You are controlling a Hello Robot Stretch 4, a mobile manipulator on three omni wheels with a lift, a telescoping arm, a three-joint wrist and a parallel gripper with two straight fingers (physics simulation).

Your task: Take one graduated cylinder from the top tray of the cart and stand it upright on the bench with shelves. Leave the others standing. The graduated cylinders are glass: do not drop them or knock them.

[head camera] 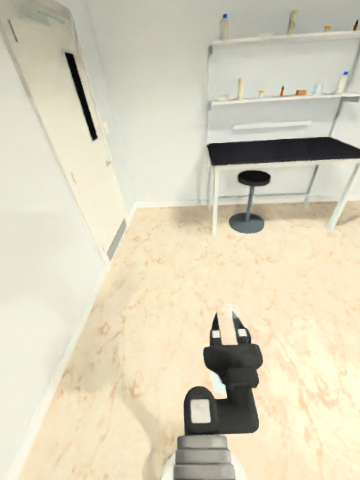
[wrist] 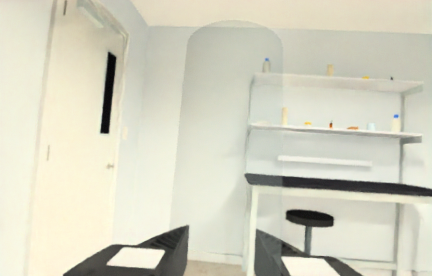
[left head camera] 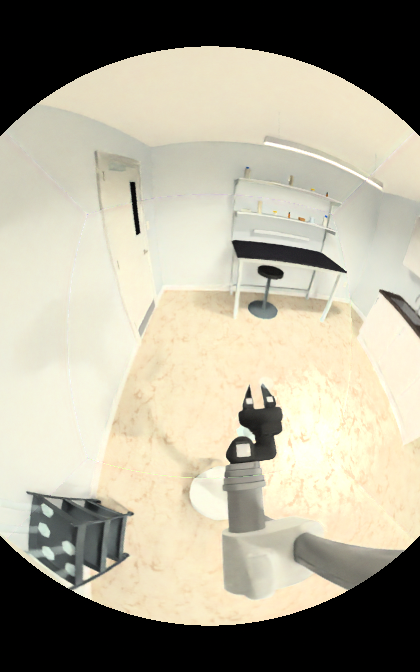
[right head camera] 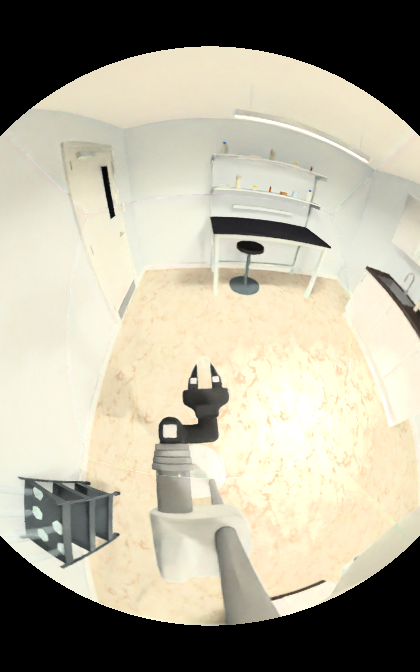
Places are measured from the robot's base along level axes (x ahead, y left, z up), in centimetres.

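Where they show: gripper, fingertip midpoint: [head camera: 224, 313] [wrist: 221, 246].
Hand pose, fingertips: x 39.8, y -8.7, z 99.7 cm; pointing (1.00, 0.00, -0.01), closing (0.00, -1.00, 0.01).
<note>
Each offset is from my fingertips to the top centre of the thing. "spot": to the spot under its first point.
My gripper [head camera: 225, 320] [left head camera: 256, 392] [right head camera: 204, 372] [wrist: 221, 246] is shut on a clear graduated cylinder, held upright above the floor. In the wrist view the cylinder @(dx -8.1, dy +0.0, dz +11.0 cm) [wrist: 230, 125] rises as a faint transparent column between the fingers; in the head view its pale base @(spot: dx -11.5, dy +2.2, dz -21.7 cm) [head camera: 218, 382] shows below the gripper. The bench with shelves [head camera: 280, 150] [left head camera: 285, 254] [right head camera: 265, 230] [wrist: 325, 184] stands against the far wall, its black top well beyond the gripper. The dark cart [left head camera: 80, 555] [right head camera: 67, 535] is at lower left, with several cylinders on its top tray, their hexagonal bases [left head camera: 47, 510] [right head camera: 37, 493] showing.
A black-topped stool [head camera: 254, 178] [left head camera: 270, 272] [right head camera: 250, 247] [wrist: 309, 218] stands at the bench's front. Bottles and small containers stand on its two shelves. A door [head camera: 60, 115] is on the left wall. A sink counter [left head camera: 385, 350] [right head camera: 372, 320] runs along the right side.
</note>
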